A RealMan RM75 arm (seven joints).
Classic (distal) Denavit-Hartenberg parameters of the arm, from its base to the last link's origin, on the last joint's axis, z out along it. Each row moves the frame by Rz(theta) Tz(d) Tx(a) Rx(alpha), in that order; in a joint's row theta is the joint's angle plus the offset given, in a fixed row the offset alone. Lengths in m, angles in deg.
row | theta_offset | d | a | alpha
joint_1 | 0 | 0.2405 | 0 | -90
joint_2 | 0 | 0 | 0 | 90
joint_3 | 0 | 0.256 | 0 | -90
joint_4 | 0 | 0 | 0 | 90
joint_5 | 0 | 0.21 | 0 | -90
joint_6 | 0 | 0 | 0 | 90
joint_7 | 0 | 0.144 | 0 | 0
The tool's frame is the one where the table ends.
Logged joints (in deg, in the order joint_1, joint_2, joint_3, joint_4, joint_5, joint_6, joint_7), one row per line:
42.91, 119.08, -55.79, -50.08, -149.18, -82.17, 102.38
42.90, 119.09, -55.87, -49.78, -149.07, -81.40, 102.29
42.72, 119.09, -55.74, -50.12, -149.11, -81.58, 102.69
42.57, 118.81, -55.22, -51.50, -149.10, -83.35, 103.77
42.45, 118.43, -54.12, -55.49, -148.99, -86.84, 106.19
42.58, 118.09, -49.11, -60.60, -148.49, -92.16, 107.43
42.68, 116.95, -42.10, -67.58, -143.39, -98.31, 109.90
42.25, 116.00, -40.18, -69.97, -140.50, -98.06, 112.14
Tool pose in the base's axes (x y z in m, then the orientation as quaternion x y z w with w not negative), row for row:
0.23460, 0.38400, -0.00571, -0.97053, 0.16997, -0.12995, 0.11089
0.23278, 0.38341, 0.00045, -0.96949, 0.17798, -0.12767, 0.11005
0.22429, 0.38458, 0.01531, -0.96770, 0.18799, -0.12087, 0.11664
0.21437, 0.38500, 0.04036, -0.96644, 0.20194, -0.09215, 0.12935
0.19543, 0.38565, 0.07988, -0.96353, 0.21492, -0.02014, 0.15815
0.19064, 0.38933, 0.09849, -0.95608, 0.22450, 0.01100, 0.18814
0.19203, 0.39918, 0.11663, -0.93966, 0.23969, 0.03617, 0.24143
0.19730, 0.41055, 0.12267, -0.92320, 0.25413, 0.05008, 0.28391
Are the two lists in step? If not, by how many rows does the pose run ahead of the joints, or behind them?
The pose runs 2 rows ahead of the joints: the pose in row i belongs to the joints in row i + 2.
